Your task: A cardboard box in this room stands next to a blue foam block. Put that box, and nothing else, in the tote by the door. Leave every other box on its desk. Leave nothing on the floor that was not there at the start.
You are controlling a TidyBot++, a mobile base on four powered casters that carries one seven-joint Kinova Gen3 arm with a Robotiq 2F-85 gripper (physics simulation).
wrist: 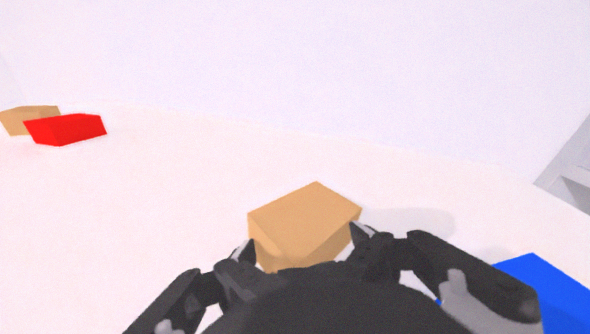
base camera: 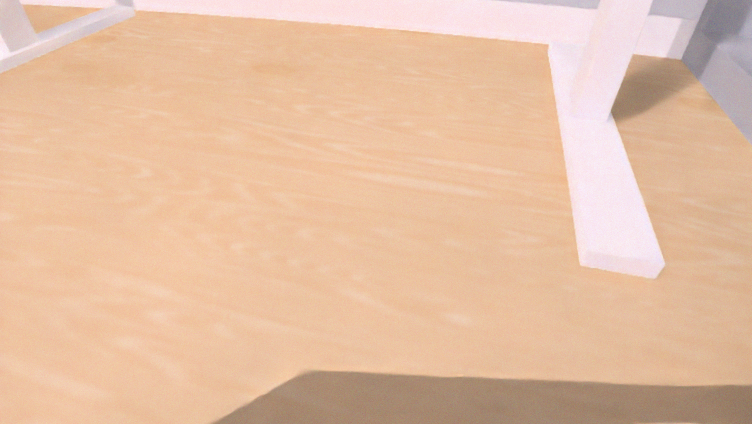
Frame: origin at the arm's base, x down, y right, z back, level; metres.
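Seen in the pictures: gripper, fingertip midpoint: point(wrist: 303, 240).
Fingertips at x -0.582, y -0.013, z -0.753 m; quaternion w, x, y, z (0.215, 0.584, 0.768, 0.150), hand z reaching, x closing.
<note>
Pixels of each thing's middle, then the offset from my fingertips to it. "pt": a spot on its surface instead. Level surfaces: height alone.
- tan cardboard box, body centre: point(wrist: 305, 229) dx +0.004, dy +0.002, dz -0.016 m
- white desk top, surface height: dx +0.029 m
- red block, body centre: point(wrist: 69, 128) dx +0.006, dy -0.520, dz -0.216 m
- wooden floor, surface height: dx +0.979 m
- white foot, surface spot: point(base camera: 53, 37) pt dx +0.954, dy -0.830, dz -0.327 m
In the wrist view a tan cardboard box point(wrist: 300, 220) stands on the white desk top point(wrist: 159, 203). My gripper point(wrist: 303, 240) is open, and its two fingertips stand on either side of the box's near end without closing on it.
A red block point(wrist: 85, 126) lies at the far left edge of the desk. In the base camera view a white desk leg and foot point(base camera: 607, 192) stands on the wooden floor point(base camera: 292, 204) at the right, another white foot point(base camera: 53, 37) at the top left.
</note>
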